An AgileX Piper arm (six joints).
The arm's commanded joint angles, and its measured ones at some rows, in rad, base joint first. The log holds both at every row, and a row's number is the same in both.
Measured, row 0:
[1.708, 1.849, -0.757, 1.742, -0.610, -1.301]
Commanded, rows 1 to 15:
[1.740, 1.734, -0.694, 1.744, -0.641, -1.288]
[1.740, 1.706, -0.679, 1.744, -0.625, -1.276]
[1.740, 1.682, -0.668, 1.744, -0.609, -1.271]
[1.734, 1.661, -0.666, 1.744, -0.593, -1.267]
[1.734, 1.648, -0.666, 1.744, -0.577, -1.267]
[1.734, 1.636, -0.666, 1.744, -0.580, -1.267]
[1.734, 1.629, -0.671, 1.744, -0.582, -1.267]
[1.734, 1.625, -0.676, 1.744, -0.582, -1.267]
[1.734, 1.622, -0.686, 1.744, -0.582, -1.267]
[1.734, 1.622, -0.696, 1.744, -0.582, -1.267]
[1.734, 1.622, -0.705, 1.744, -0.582, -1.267]
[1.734, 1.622, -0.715, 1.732, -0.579, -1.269]
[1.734, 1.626, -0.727, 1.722, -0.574, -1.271]
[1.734, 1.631, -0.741, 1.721, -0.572, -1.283]
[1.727, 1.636, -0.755, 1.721, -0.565, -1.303]
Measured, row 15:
[1.737, 1.630, -0.712, 1.740, -0.585, -1.269]
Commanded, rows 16 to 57:
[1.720, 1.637, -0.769, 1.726, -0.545, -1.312]
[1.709, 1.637, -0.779, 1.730, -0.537, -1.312]
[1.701, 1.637, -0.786, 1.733, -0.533, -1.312]
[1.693, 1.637, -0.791, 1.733, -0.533, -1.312]
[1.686, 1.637, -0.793, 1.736, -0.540, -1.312]
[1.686, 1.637, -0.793, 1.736, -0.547, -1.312]
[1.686, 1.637, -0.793, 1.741, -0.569, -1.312]
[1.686, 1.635, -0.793, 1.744, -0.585, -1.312]
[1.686, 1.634, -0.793, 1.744, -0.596, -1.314]
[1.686, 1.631, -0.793, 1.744, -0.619, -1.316]
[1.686, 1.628, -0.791, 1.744, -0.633, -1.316]
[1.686, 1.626, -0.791, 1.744, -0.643, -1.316]
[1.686, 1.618, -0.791, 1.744, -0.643, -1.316]
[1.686, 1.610, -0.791, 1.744, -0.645, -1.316]
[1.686, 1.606, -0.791, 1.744, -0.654, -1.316]
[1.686, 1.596, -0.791, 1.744, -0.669, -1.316]
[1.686, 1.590, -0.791, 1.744, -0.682, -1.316]
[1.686, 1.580, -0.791, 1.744, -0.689, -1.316]
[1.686, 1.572, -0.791, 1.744, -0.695, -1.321]
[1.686, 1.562, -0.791, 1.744, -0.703, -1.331]
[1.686, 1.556, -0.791, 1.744, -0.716, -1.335]
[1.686, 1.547, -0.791, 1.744, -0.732, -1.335]
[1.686, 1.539, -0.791, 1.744, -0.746, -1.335]
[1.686, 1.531, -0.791, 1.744, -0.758, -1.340]
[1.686, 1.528, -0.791, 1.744, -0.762, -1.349]
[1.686, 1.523, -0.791, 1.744, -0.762, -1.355]
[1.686, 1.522, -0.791, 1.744, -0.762, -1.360]
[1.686, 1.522, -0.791, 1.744, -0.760, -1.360]
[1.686, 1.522, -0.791, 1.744, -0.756, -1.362]
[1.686, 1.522, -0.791, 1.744, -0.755, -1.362]
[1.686, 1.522, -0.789, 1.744, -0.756, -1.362]
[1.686, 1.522, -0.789, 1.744, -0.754, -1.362]
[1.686, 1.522, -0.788, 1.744, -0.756, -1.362]
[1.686, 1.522, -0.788, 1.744, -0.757, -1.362]
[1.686, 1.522, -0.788, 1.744, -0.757, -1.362]
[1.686, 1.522, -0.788, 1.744, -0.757, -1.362]
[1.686, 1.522, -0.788, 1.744, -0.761, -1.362]
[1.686, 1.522, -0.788, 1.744, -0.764, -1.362]
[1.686, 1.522, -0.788, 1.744, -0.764, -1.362]
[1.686, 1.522, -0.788, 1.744, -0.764, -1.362]
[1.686, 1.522, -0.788, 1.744, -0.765, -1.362]
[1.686, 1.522, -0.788, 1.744, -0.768, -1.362]
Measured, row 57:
[1.690, 1.528, -0.788, 1.745, -0.755, -1.354]
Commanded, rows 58 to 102:
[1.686, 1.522, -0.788, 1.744, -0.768, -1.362]
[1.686, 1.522, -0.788, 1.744, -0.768, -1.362]
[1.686, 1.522, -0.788, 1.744, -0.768, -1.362]
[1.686, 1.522, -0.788, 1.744, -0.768, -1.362]
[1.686, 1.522, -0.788, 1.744, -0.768, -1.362]
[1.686, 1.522, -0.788, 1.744, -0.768, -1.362]
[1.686, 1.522, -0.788, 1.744, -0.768, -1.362]
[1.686, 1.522, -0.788, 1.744, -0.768, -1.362]
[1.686, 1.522, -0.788, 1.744, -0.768, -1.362]
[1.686, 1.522, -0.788, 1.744, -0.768, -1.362]
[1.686, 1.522, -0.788, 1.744, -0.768, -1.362]
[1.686, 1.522, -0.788, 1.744, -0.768, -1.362]
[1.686, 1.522, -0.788, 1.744, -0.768, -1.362]
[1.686, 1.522, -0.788, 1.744, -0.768, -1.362]
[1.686, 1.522, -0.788, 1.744, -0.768, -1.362]
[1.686, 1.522, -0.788, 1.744, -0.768, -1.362]
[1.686, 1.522, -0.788, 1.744, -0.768, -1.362]
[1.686, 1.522, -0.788, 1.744, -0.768, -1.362]
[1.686, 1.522, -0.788, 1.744, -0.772, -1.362]
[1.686, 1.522, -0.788, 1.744, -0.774, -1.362]
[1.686, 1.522, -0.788, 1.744, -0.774, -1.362]
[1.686, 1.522, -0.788, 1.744, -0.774, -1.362]
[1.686, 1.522, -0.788, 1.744, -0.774, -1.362]
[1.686, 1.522, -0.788, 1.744, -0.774, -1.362]
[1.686, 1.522, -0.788, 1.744, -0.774, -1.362]
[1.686, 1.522, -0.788, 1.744, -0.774, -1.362]
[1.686, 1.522, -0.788, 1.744, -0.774, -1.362]
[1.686, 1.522, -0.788, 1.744, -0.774, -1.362]
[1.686, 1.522, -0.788, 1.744, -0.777, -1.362]
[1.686, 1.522, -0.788, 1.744, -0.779, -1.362]
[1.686, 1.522, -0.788, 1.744, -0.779, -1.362]
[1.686, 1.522, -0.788, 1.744, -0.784, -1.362]
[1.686, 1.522, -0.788, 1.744, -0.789, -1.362]
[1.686, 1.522, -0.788, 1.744, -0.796, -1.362]
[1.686, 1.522, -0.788, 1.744, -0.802, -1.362]
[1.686, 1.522, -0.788, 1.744, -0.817, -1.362]
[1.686, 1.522, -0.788, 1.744, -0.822, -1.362]
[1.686, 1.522, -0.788, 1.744, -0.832, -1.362]
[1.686, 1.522, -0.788, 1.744, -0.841, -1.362]
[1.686, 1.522, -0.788, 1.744, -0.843, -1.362]
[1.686, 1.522, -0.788, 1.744, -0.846, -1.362]
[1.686, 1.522, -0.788, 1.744, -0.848, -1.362]
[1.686, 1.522, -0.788, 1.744, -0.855, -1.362]
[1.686, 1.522, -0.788, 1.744, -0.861, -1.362]
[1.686, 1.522, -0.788, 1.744, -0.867, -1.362]
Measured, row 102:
[1.690, 1.528, -0.788, 1.745, -0.840, -1.359]
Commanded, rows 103 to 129:
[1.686, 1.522, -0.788, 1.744, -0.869, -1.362]
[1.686, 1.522, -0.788, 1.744, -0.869, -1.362]
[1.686, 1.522, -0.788, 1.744, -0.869, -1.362]
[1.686, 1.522, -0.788, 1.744, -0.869, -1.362]
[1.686, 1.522, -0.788, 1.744, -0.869, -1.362]
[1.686, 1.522, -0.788, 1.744, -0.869, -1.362]
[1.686, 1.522, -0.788, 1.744, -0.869, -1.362]
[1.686, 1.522, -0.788, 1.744, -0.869, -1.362]
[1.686, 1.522, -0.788, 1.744, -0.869, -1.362]
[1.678, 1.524, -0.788, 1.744, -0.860, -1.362]
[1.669, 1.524, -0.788, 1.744, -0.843, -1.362]
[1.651, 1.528, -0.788, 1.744, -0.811, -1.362]
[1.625, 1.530, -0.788, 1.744, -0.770, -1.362]
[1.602, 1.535, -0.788, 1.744, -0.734, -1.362]
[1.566, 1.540, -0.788, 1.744, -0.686, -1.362]
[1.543, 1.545, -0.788, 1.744, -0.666, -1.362]
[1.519, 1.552, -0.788, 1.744, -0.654, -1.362]
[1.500, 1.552, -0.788, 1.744, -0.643, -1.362]
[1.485, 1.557, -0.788, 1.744, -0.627, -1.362]
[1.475, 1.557, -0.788, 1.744, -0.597, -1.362]
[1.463, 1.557, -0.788, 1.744, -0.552, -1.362]
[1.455, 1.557, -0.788, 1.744, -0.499, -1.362]
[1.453, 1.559, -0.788, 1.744, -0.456, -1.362]
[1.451, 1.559, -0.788, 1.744, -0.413, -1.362]
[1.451, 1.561, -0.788, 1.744, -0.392, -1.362]
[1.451, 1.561, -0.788, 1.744, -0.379, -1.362]
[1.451, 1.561, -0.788, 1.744, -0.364, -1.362]
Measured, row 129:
[1.459, 1.561, -0.788, 1.748, -0.462, -1.359]
